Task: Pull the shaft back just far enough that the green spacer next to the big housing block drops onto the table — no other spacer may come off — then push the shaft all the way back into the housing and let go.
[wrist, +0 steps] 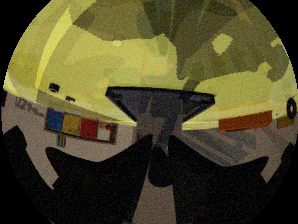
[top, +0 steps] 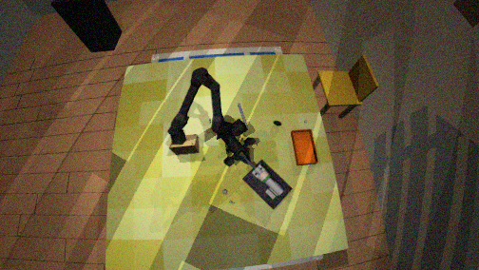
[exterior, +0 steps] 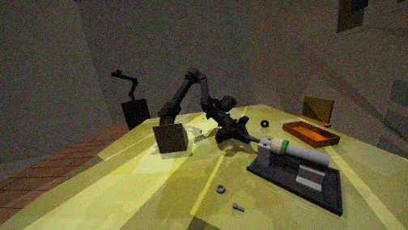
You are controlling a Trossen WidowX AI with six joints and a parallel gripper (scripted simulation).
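The green spacer lies 80 mm to the right of my gripper tip, 80 mm ahead of it and 20 mm above it. Round my gripper tip: orange tray 320 mm ahead, 110 mm to the left, 50 mm below; then black ring 250 mm to the left, 170 mm ahead, 40 mm below.
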